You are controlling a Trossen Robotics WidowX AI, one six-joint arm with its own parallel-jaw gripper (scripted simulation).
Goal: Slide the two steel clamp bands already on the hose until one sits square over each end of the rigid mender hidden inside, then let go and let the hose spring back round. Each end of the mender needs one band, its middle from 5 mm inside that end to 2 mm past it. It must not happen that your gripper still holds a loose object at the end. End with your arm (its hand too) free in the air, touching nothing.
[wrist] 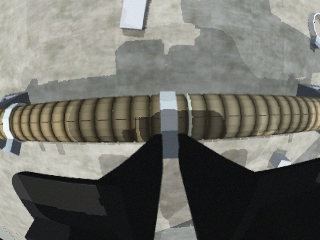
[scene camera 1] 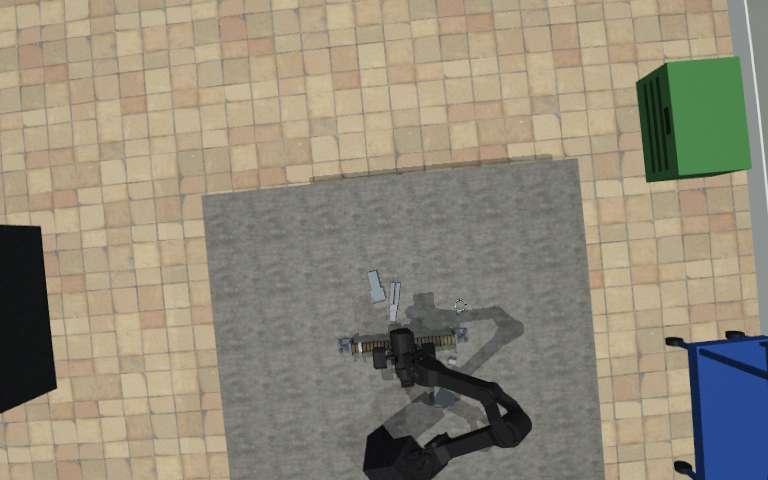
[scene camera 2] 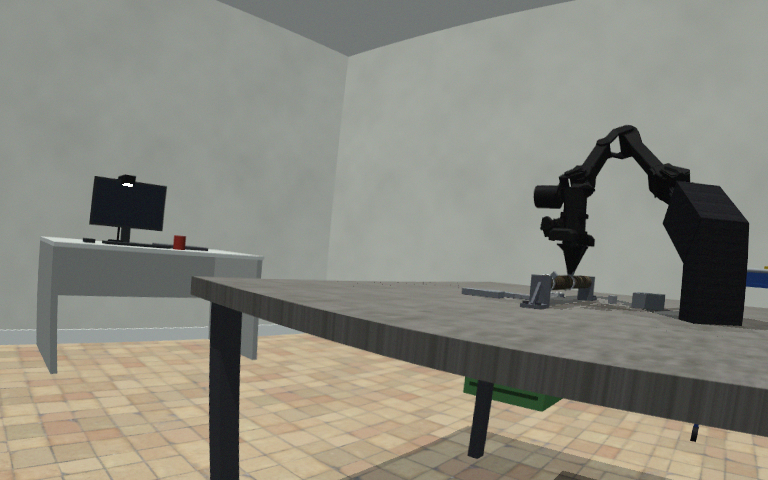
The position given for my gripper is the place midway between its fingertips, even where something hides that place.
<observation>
I see my gripper (scene camera 2: pixel 570 274) and a steel clamp band (wrist: pixel 168 103).
My gripper also shows in the wrist view (wrist: pixel 169 140).
</observation>
